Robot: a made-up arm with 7 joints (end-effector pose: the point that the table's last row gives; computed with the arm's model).
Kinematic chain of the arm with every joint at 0, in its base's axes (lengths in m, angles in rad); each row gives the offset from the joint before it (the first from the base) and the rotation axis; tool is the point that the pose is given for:
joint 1: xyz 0 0 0.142 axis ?
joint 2: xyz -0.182 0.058 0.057 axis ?
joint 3: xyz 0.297 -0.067 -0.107 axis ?
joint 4: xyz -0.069 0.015 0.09 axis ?
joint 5: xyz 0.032 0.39 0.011 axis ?
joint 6: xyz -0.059 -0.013 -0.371 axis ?
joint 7: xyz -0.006 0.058 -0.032 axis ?
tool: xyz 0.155 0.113 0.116
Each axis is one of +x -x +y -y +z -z.
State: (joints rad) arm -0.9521 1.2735 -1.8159 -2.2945 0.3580 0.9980 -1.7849
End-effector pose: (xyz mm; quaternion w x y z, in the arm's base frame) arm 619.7 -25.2 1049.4 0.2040 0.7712 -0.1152 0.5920
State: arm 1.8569 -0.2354 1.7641 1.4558 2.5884 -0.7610 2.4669
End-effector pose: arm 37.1 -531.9 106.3 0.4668 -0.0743 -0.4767 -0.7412
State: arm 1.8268 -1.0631 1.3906 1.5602 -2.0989 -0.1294 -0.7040
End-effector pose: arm -433.4 -83.2 -112.0 0.5093 -0.3576 0.7804 0.0610
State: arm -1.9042 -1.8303 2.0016 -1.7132 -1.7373 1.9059 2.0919
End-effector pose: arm 401.8 -315.1 492.4 0.5209 -0.1453 0.7637 -0.3526
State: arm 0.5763 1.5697 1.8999 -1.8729 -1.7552 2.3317 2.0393
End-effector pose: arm 227.1 -318.2 152.4 0.5617 -0.1366 0.7561 -0.3070
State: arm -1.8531 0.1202 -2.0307 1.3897 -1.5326 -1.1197 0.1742
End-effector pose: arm 231.1 -57.0 -424.5 0.7522 -0.2955 0.0339 0.5880
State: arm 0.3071 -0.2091 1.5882 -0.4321 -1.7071 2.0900 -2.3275
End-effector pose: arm -278.3 346.5 -276.1 0.3227 -0.7829 -0.0433 0.5301
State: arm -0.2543 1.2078 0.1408 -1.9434 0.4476 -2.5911 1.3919
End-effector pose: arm -487.5 334.9 217.8 0.1982 -0.4298 -0.5828 0.6606
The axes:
joint 1: -y
joint 2: -y
joint 3: +z
joint 4: -y
joint 5: +y
joint 6: -x
joint 7: -z

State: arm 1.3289 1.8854 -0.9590 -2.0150 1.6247 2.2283 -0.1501
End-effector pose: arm -717.5 72.6 -556.0 0.2378 -0.8569 -0.2512 0.3822
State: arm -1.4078 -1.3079 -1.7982 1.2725 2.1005 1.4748 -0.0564
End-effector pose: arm -935.5 282.0 345.6 0.5200 0.3641 -0.7707 -0.0554
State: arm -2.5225 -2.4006 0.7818 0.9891 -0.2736 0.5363 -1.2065
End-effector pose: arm 411.7 664.6 214.9 0.1104 -0.6125 -0.7468 0.2342
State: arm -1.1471 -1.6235 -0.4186 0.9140 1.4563 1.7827 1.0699
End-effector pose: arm -478.5 491.3 534.0 0.1871 -0.3933 0.5616 0.7035
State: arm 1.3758 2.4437 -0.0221 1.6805 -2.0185 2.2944 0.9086
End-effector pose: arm 189.0 451.5 -205.3 0.0709 -0.5591 -0.5492 -0.6171
